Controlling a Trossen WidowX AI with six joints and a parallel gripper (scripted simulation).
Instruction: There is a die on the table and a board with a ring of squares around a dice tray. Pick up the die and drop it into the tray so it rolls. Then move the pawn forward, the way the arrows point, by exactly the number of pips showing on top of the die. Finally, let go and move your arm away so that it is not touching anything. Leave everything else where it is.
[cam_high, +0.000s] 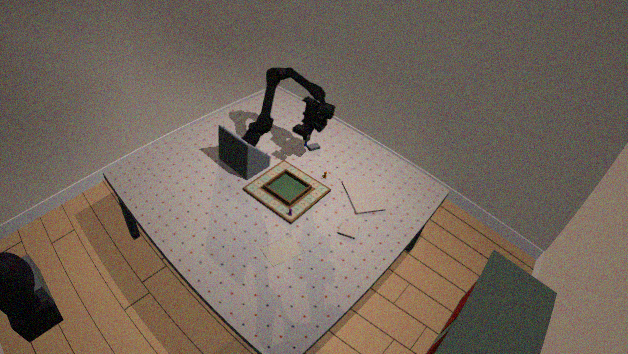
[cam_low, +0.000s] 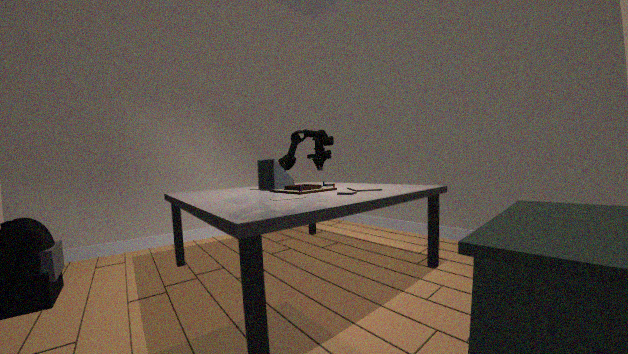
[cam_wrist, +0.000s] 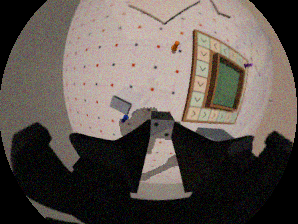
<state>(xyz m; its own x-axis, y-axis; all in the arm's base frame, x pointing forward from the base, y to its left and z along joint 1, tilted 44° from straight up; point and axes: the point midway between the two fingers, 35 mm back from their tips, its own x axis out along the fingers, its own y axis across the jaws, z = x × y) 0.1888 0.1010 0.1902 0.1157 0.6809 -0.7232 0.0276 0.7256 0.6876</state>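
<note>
The purple pawn is 170 mm ahead of my gripper tip, 360 mm to the right of it and 100 mm below it. The rest, counted from my gripper tip: grey die: right at my gripper tip; orange piece: 160 mm ahead, 50 mm to the right, 110 mm below; green dice tray: 70 mm ahead, 240 mm to the right, 120 mm below.
</note>
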